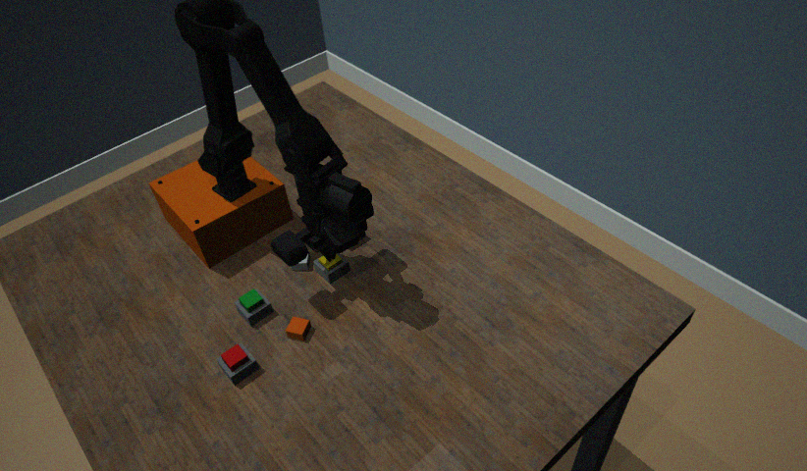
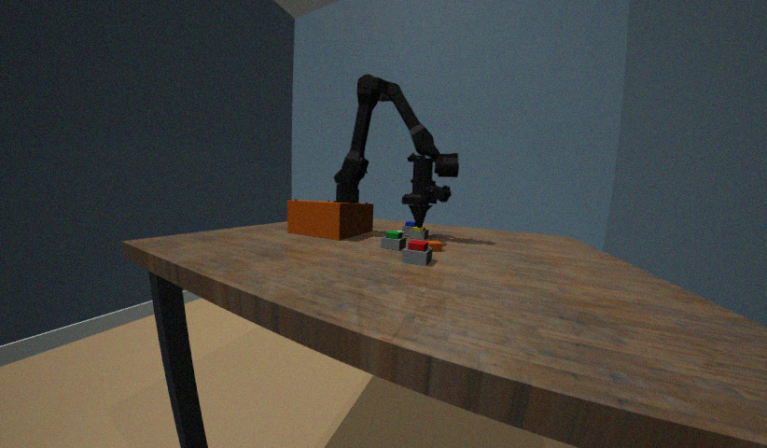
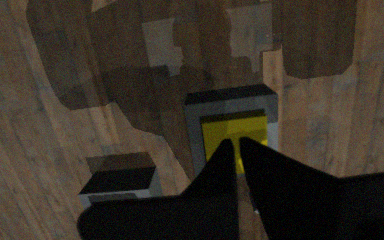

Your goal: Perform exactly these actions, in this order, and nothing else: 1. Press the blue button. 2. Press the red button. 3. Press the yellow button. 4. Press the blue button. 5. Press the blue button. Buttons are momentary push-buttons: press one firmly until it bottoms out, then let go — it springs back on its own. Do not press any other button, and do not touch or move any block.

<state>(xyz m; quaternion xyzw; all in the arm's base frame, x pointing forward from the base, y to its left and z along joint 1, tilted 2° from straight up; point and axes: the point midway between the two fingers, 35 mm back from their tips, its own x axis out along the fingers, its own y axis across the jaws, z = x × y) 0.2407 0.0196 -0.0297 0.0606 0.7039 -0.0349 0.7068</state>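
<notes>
Right now my gripper tip is 1 cm above the yellow button. Round my gripper tip: orange block: 5 cm ahead, 14 cm to the right, 2 cm below; blue button: 4 cm behind, 8 cm to the left; green button: 4 cm behind, 16 cm to the right.
</notes>
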